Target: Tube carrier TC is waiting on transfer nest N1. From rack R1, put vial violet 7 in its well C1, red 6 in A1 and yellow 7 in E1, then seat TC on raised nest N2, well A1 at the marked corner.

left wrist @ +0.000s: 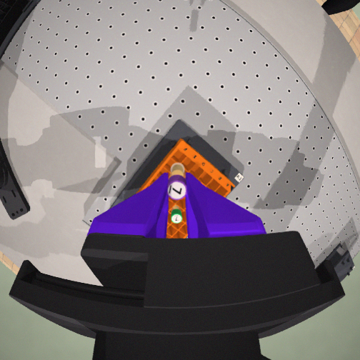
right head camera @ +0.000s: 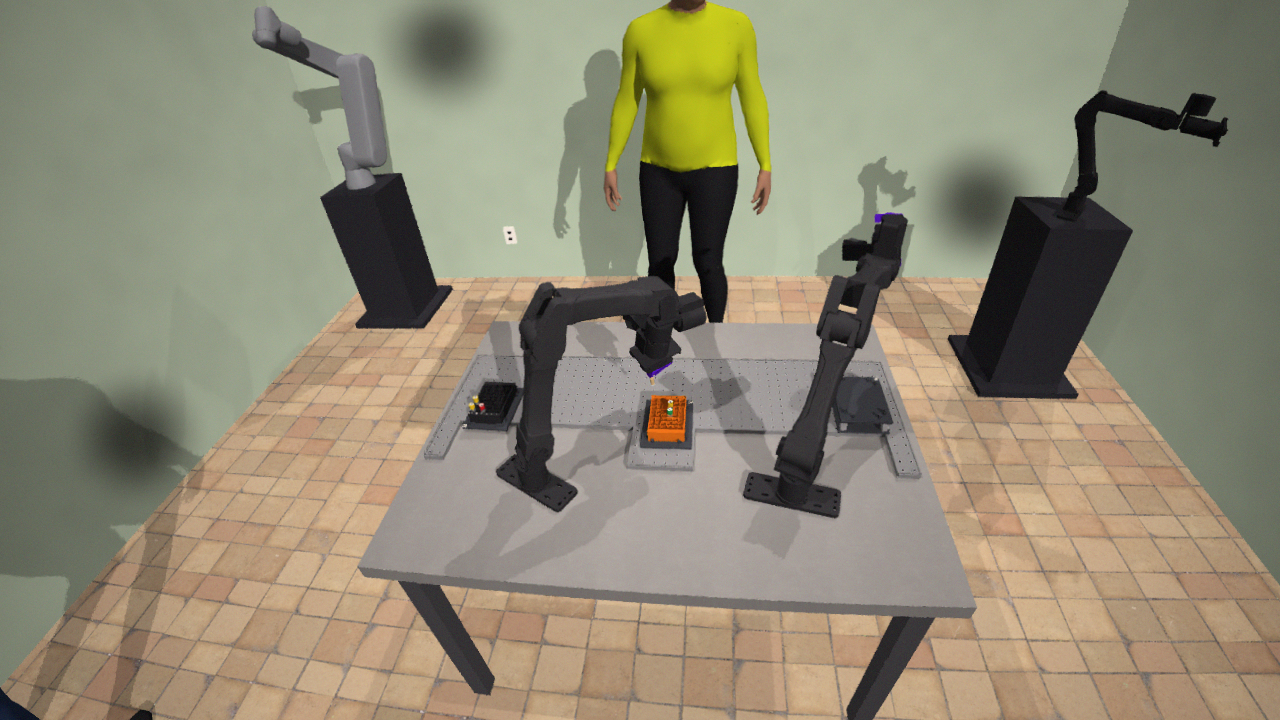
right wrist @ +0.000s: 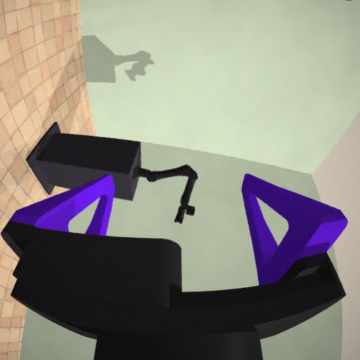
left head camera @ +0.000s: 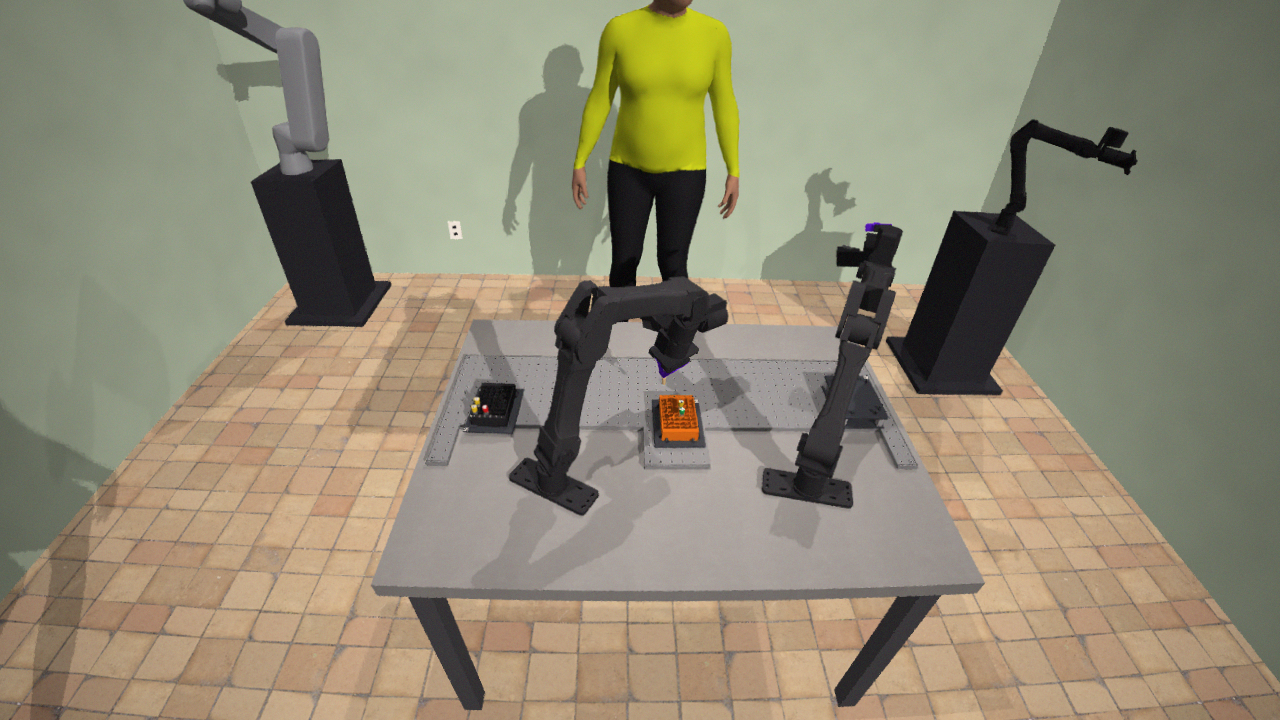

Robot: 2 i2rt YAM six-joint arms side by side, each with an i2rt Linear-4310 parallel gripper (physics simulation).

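Frame: origin at the left arm's base, x ahead, y left, z up, level; metres.
Where they show: left gripper, fingertip midpoint: (right head camera: 651, 374) (left head camera: 664, 374); right gripper, fingertip midpoint: (left head camera: 874, 239); left arm's base, link origin: (right head camera: 536, 483) (left head camera: 553, 486); right arm's base, link origin: (right head camera: 791, 495) (left head camera: 806, 489).
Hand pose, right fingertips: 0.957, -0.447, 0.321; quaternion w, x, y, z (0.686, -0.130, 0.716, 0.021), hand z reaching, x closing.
Each offset is from my right fingertips to the top centre of the thing, as dx, dy, dz. "*": to the spot under its first point. Level surfaces: height alone.
My left gripper (left head camera: 664, 373) (right head camera: 655, 372) (left wrist: 176, 179) is shut on violet vial 7 (left wrist: 176, 189), upright above the orange tube carrier TC @[-0.652, +0.289, -0.271] (left head camera: 678, 431) (right head camera: 666, 432) (left wrist: 212, 181). TC sits on a dark nest @[* -0.676, +0.215, -0.301] (left head camera: 701, 438) (right head camera: 689, 440) (left wrist: 175, 128) in the middle of the table; an A1 tag (left wrist: 239, 177) marks one corner. A green-capped vial (left wrist: 176, 216) and a yellow one @[-0.631, +0.293, -0.252] (left head camera: 680, 403) stand in TC. Dark rack R1 @[-0.840, +0.706, -0.272] (left head camera: 503, 394) (right head camera: 503, 394) at the left holds red vial 6 @[-0.885, +0.690, -0.253] (left head camera: 486, 409) (right head camera: 481, 407) and yellow-capped vials @[* -0.879, +0.727, -0.267] (left head camera: 475, 404) (right head camera: 474, 404). My right gripper (right wrist: 177, 181) is open and empty, raised high.
A dark raised nest @[-0.368, -0.085, -0.259] (left head camera: 868, 404) (right head camera: 863, 402) stands at the right of the table, partly behind the right arm in the left head camera. A perforated plate @[dz -0.308] (left head camera: 590, 380) (right head camera: 581, 385) spans the back. A person (left head camera: 666, 98) stands behind the table; two other arms stand on pedestals (left head camera: 313, 241) (left head camera: 975, 295).
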